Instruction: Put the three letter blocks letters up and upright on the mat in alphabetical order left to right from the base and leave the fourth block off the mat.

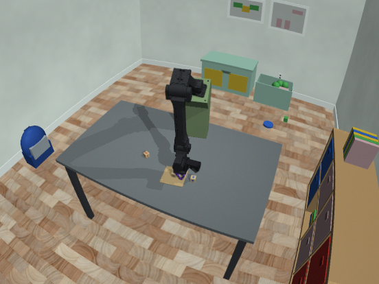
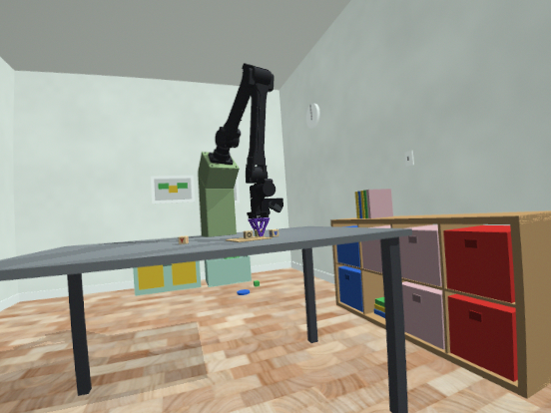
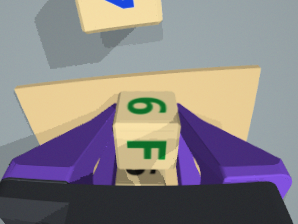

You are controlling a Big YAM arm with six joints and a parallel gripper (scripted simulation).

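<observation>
My hand is 50 mm to the left of the wooden block. Round my hand: mat 50 mm to the right, 10 mm below.
</observation>
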